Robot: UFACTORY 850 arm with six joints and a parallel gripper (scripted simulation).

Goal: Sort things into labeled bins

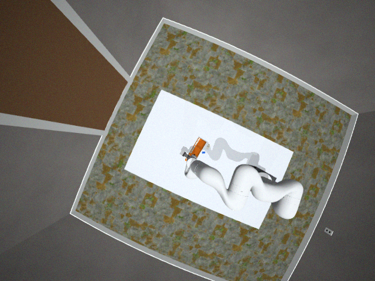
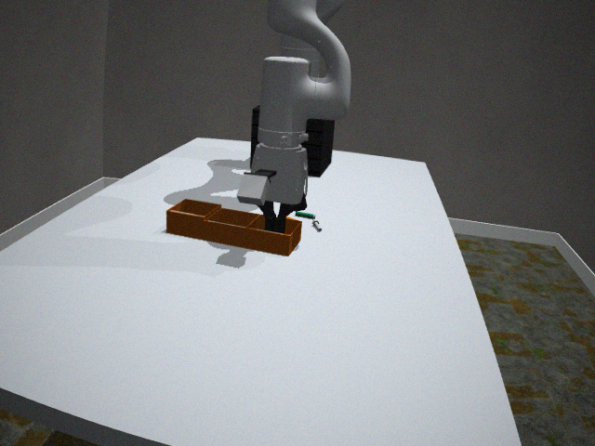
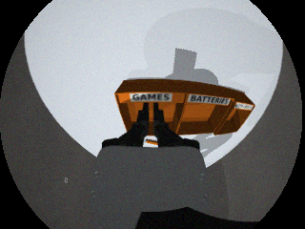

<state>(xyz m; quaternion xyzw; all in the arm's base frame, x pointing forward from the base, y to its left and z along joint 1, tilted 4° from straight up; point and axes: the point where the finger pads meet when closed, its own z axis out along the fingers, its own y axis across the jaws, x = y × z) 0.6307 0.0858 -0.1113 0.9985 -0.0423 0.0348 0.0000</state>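
Now: hand 120 mm past the grey bolt, 60 mm to the right of it and 30 mm above it. Also, from my hand: orange stick: 130 mm behind, 10 mm to the left, 30 mm below; then three joined orange bins: 10 mm behind, 80 mm to the right, 10 mm below; then blue USB stick: 90 mm behind, 110 mm to the right, 30 mm below.
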